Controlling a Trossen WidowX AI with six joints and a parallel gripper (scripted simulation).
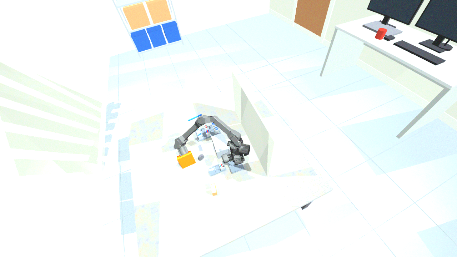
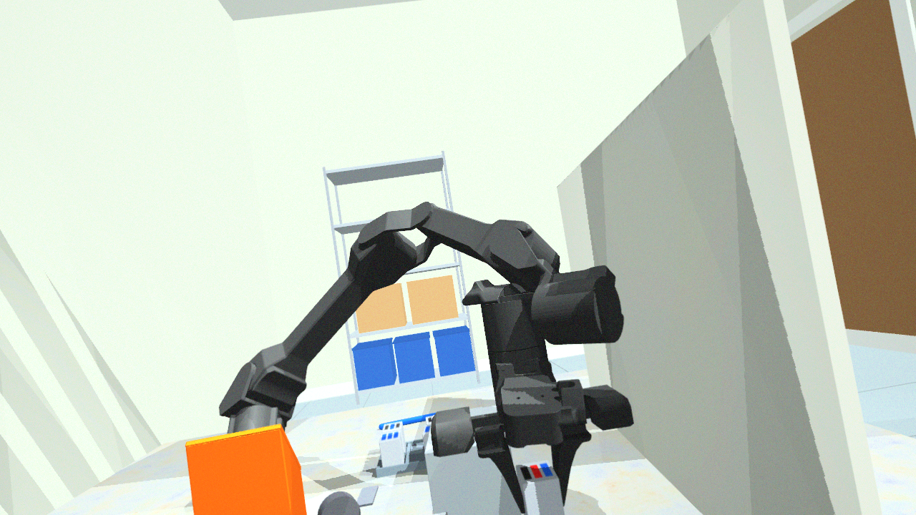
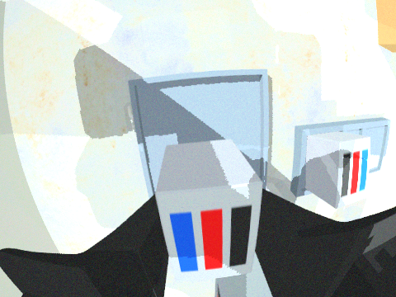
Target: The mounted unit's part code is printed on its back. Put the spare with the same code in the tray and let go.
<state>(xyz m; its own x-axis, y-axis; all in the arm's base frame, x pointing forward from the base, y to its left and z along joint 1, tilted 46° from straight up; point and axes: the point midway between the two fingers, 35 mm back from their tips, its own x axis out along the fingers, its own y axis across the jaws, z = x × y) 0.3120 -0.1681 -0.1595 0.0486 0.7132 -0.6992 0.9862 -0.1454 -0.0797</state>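
My gripper tip is now 6 cm above the light blue tray, 1 cm to the right of it and 1 cm past it. Also, from my gripper tip: pale rack 14 cm behind, 6 cm below, 4 cm to the left; then tall pale panel 21 cm ahead, 16 cm above, 14 cm to the left.
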